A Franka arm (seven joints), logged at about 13 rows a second.
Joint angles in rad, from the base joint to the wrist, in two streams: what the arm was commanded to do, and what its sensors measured. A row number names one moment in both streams.
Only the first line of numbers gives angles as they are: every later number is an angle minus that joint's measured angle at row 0.
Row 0, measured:
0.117 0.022 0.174 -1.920 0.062 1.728 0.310
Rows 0 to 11, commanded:
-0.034 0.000 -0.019 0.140 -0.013 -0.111 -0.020
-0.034 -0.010 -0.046 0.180 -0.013 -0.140 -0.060
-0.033 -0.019 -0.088 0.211 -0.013 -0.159 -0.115
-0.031 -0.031 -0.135 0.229 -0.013 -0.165 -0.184
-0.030 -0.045 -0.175 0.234 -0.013 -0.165 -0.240
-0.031 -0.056 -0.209 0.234 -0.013 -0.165 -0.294
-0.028 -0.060 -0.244 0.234 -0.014 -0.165 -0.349
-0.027 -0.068 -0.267 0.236 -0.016 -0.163 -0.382
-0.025 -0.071 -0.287 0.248 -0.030 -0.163 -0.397
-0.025 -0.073 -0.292 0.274 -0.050 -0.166 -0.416
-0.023 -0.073 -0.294 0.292 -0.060 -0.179 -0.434
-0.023 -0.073 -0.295 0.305 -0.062 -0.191 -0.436
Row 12, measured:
-0.026 -0.064 -0.297 0.269 -0.041 -0.160 -0.416
